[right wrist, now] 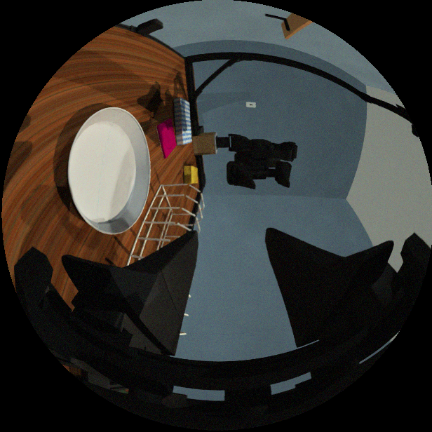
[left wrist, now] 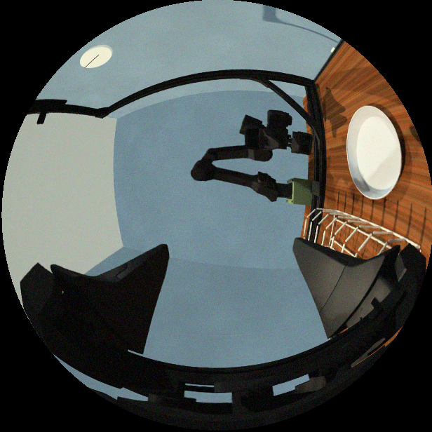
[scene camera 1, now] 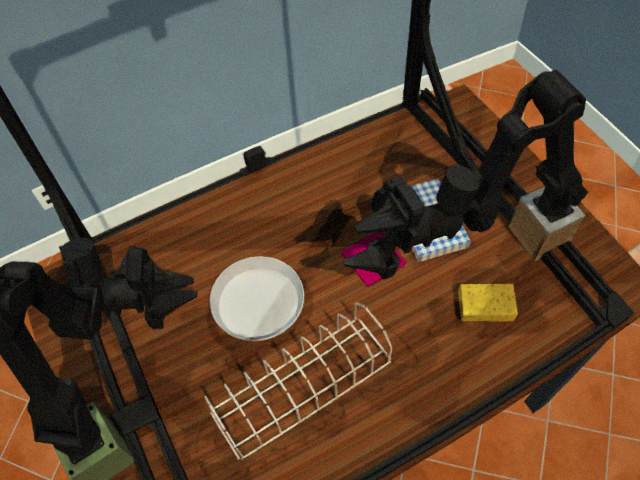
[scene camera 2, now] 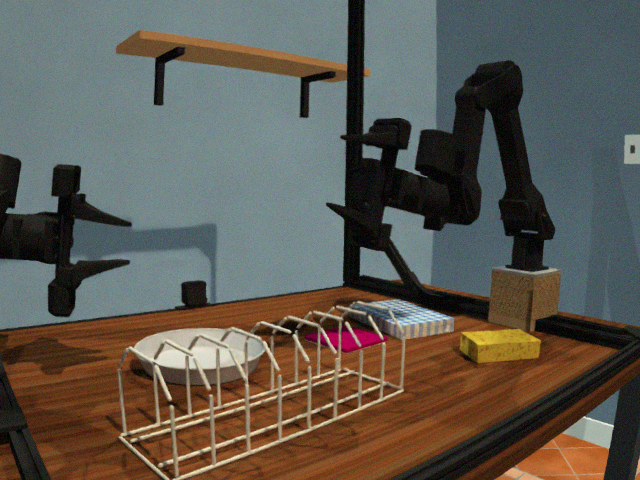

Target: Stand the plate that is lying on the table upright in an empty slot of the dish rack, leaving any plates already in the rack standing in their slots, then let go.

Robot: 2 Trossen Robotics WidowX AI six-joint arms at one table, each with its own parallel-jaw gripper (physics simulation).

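Pixels of known places: left gripper, fingertip midpoint: [scene camera 1: 349, 247] [scene camera 2: 335, 170]; right gripper, fingertip midpoint: [scene camera 1: 195, 287] [scene camera 2: 130, 243]; left arm's base, origin of the base link: [scene camera 1: 553, 206] [scene camera 2: 527, 268]; right arm's base, origin of the base link: [scene camera 1: 81, 439].
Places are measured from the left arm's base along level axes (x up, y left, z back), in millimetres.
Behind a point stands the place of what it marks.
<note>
A white, shallow round plate [scene camera 1: 258, 297] @(x -107, y -131, z -612 mm) [scene camera 2: 227, 361] @(x -106, y -111, z -578 mm) [left wrist: 377, 150] [right wrist: 102, 170] lies flat on the table, beside the white wire dish rack [scene camera 1: 240, 455] @(x -80, y 161, z -763 mm) [scene camera 2: 247, 413] @(x -62, y 148, z -682 mm) [right wrist: 162, 186]. No plate stands in the rack's slots. My right gripper [scene camera 1: 194, 287] @(x 76, y -98, z -720 mm) [scene camera 2: 129, 243] @(x 76, y -98, z -720 mm) [right wrist: 231, 235] is partly open and empty, raised to the left of the plate, its fingertips pointing toward the plate's side of the table. My left gripper [scene camera 1: 351, 245] @(x 171, y 0, z -473 mm) [scene camera 2: 334, 170] @(x 171, y 0, z -473 mm) [left wrist: 232, 248] is wide open and empty, high above the table on the right, its fingers one above the other in scene camera 2.
A magenta square [scene camera 1: 368, 276] @(x -101, y -74, z -391 mm) [scene camera 2: 346, 341] @(x -101, y -88, z -376 mm) [right wrist: 166, 137] lies below my left gripper. A blue checked block [scene camera 1: 442, 246] @(x -84, y -61, z -223 mm) [scene camera 2: 413, 320] @(x -84, y -78, z -234 mm) [right wrist: 183, 120] is beside it. A yellow sponge [scene camera 1: 487, 302] @(x -80, y 95, z -212 mm) [scene camera 2: 498, 345] @(x -83, y 112, z -240 mm) [right wrist: 190, 174] lies right of the rack. Black frame rails edge the table.
</note>
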